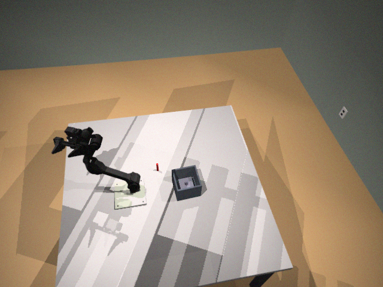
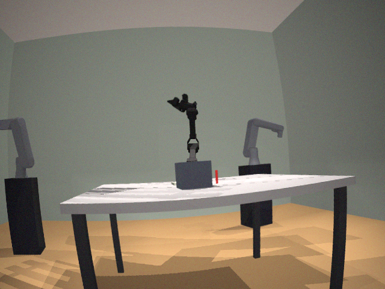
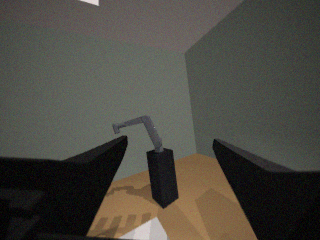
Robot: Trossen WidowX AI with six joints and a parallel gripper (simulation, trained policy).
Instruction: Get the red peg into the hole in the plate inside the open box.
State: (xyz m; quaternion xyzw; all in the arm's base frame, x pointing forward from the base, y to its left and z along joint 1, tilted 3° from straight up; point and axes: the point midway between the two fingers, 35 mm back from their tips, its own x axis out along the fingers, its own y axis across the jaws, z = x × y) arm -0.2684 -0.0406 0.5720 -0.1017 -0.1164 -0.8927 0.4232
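Now: gripper tip 550 mm above the red peg, 480 mm short of it and 130 mm to the right of it. Round my gripper tip: plate: 620 mm ahead, 550 mm below, 60 mm to the right.
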